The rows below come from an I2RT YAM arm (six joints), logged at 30 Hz.
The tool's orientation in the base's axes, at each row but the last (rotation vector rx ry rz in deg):
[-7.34, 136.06, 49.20]
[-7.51, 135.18, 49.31]
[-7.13, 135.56, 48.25]
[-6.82, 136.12, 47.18]
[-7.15, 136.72, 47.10]
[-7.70, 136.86, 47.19]
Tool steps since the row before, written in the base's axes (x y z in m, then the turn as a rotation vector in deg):
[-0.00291, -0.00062, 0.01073, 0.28, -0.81, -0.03]
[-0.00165, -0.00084, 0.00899, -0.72, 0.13, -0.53]
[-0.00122, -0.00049, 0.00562, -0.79, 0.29, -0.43]
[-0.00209, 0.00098, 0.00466, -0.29, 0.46, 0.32]
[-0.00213, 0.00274, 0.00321, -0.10, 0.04, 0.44]
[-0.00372, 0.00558, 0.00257, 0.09, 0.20, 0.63]
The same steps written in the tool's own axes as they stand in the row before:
[-0.00384, 0.00624, -0.00838, -0.30, -0.73, -0.33]
[-0.00400, 0.00477, -0.00674, 0.90, 0.02, 0.02]
[-0.00234, 0.00300, -0.00434, 0.92, 0.22, 0.02]
[-0.00091, 0.00383, -0.00340, 0.10, 0.62, -0.08]
[0.00017, 0.00448, -0.00150, -0.17, 0.29, -0.30]
[0.00209, 0.00687, -0.00022, -0.42, 0.47, -0.23]

